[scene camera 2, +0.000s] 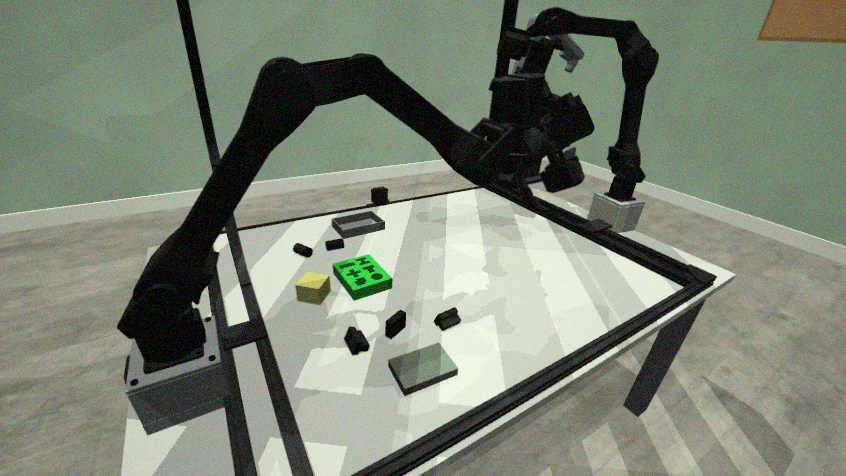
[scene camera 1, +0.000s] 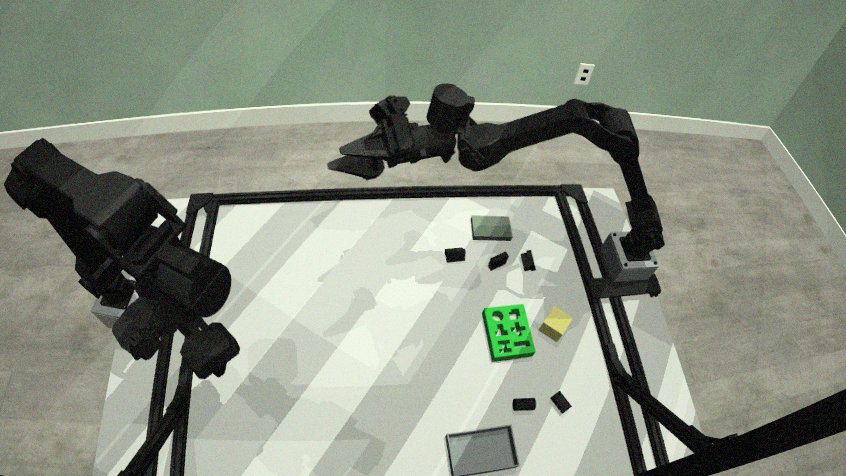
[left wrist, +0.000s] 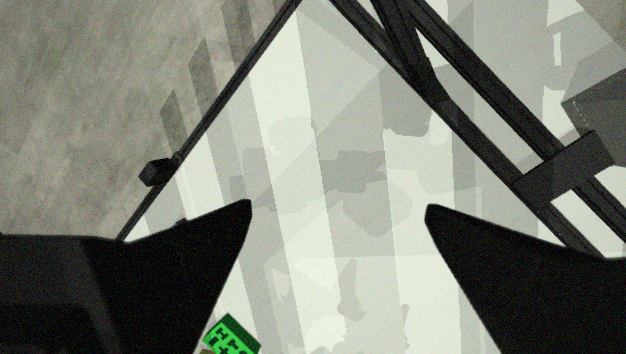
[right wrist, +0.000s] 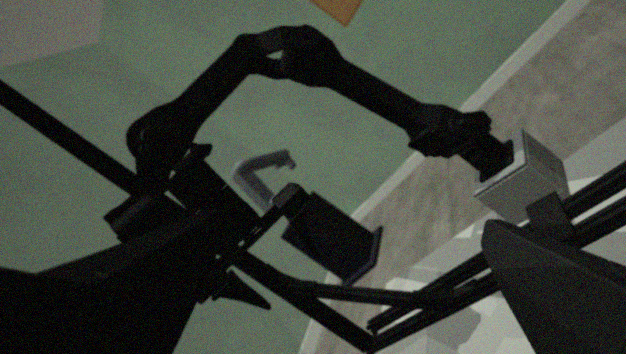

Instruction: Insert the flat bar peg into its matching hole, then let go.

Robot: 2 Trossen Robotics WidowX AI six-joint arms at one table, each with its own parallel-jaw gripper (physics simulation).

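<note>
The green peg board [scene camera 1: 489, 331] [scene camera 2: 370, 289] lies flat on the right half of the table, and its corner shows at the bottom of the left wrist view [left wrist: 210, 340]. Several small black pegs lie loose around it. A plain bar-shaped peg [scene camera 1: 524, 404] [scene camera 2: 334, 244] lies between the board and the grey tray. My right gripper [scene camera 1: 337, 159] is open and empty, high over the table's far edge. My left gripper [left wrist: 337, 209] is open and empty, high above bare table, far from the pegs.
A yellow cube [scene camera 1: 556, 322] [scene camera 2: 312, 286] sits beside the board. A grey slab [scene camera 1: 491, 227] [scene camera 2: 423, 367] and an open grey tray [scene camera 1: 449, 454] [scene camera 2: 357, 229] lie at opposite ends. A black frame [scene camera 1: 388, 193] borders the table. The two arms cross overhead.
</note>
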